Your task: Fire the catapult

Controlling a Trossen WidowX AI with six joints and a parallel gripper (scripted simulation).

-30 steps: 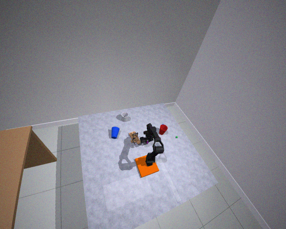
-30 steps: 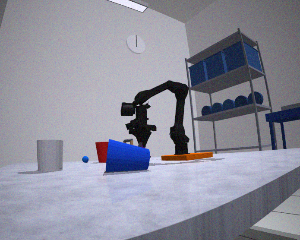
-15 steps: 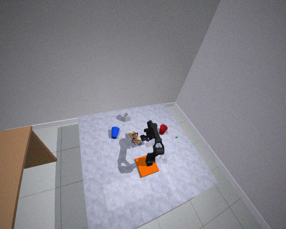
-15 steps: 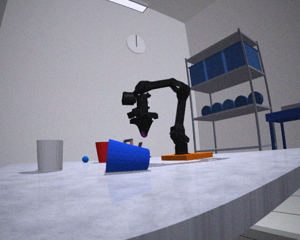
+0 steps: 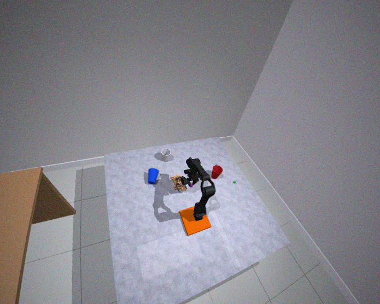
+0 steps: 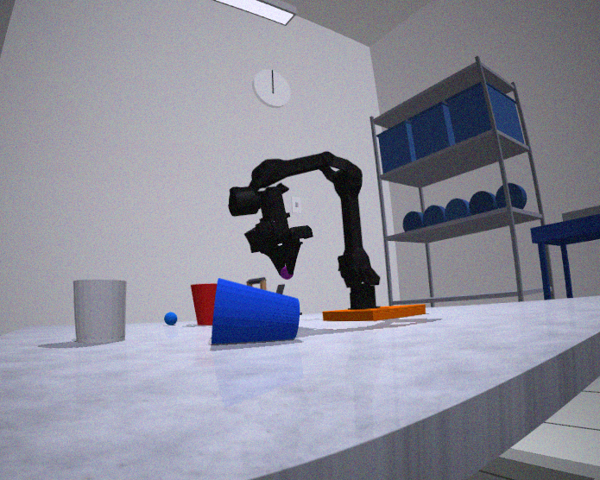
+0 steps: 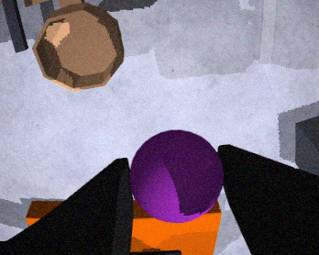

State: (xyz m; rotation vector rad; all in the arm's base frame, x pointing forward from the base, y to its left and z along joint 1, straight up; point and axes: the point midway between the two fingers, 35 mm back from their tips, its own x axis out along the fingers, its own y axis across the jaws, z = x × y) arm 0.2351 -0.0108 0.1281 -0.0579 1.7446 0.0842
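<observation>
Now: gripper tip 9 cm short of the wooden catapult, 7 cm to the right of it and 7 cm above it. From my gripper tip the other things lie so: grey block 16 cm to the right, 10 cm below, 7 cm behind; red cup 31 cm to the right, 10 cm ahead, 9 cm below; purple ball 1 cm above.
</observation>
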